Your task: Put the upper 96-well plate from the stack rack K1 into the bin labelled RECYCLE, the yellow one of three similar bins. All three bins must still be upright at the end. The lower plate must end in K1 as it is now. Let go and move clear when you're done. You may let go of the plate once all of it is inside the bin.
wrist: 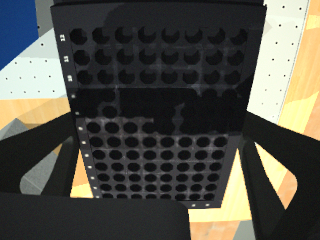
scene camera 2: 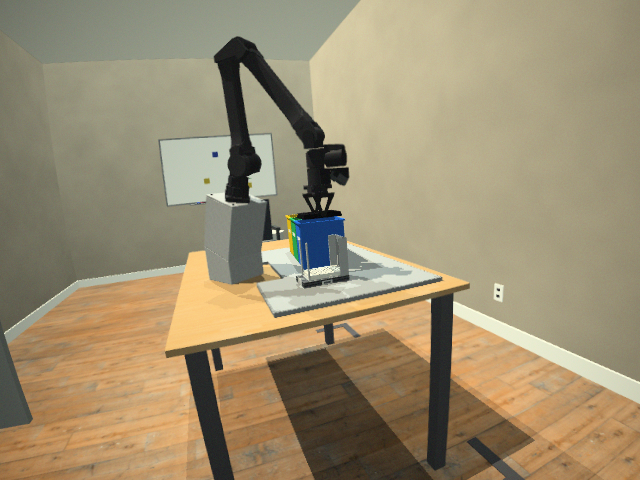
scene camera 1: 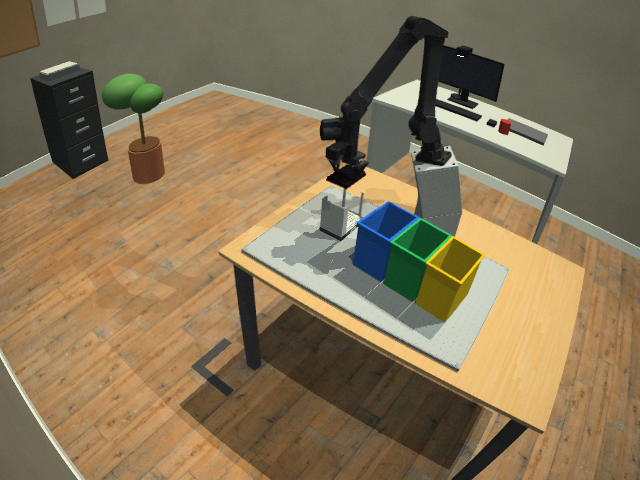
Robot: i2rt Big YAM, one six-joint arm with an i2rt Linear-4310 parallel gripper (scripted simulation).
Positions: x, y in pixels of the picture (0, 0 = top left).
A blue bin [scene camera 1: 372, 250] is 137 cm from the lens. A green bin [scene camera 1: 405, 270]: 132 cm from the lens.
